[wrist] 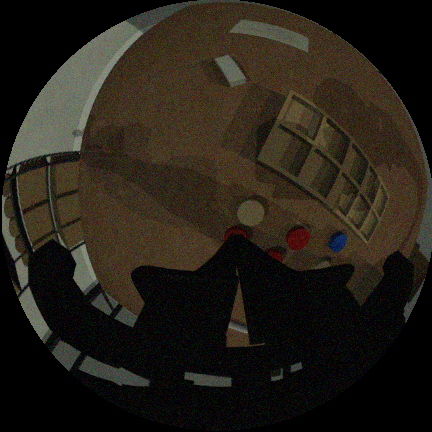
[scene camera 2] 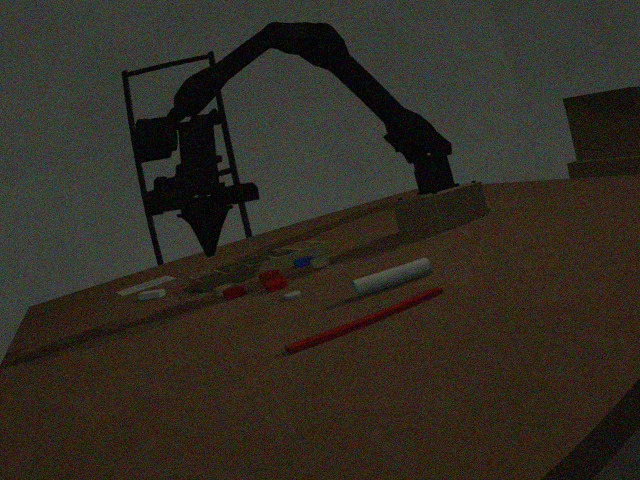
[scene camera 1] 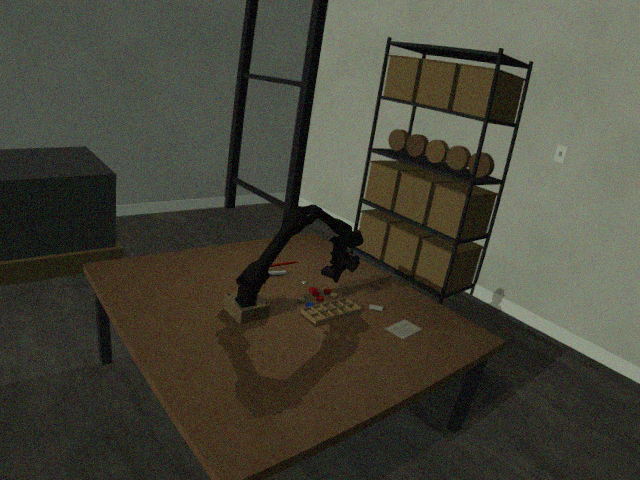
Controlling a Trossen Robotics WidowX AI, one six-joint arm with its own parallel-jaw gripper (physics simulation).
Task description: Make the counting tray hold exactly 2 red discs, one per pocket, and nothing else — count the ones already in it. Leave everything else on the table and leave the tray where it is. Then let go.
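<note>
My gripper point(scene camera 1: 336, 279) point(scene camera 2: 209, 254) point(wrist: 234, 238) is shut and empty, raised above the table near the loose discs. The wooden counting tray point(scene camera 1: 338, 315) point(wrist: 274, 130) lies flat, its pockets in two rows. No red disc shows in its pockets, though they are dim. Several red discs lie outside it: one red disc point(scene camera 1: 320, 298) point(wrist: 298, 238) near its long side, another red disc point(scene camera 1: 327, 291) point(scene camera 2: 233, 292) point(wrist: 236, 231) beside a cream disc point(scene camera 1: 334, 294) point(wrist: 250, 212), and clustered red discs point(scene camera 1: 313, 290) point(scene camera 2: 272, 280) point(wrist: 274, 254), partly hidden by the fingers in the wrist view.
A blue piece point(scene camera 1: 309, 304) point(scene camera 2: 302, 261) point(wrist: 337, 242) lies beside the tray. A white block point(scene camera 1: 376, 307) point(scene camera 2: 151, 294) point(wrist: 230, 70) and a pale sheet point(scene camera 1: 403, 329) point(wrist: 270, 34) lie past its end. A white cylinder point(scene camera 1: 277, 272) point(scene camera 2: 391, 276), red stick point(scene camera 2: 364, 321) and small white disc point(scene camera 2: 292, 295) lie behind.
</note>
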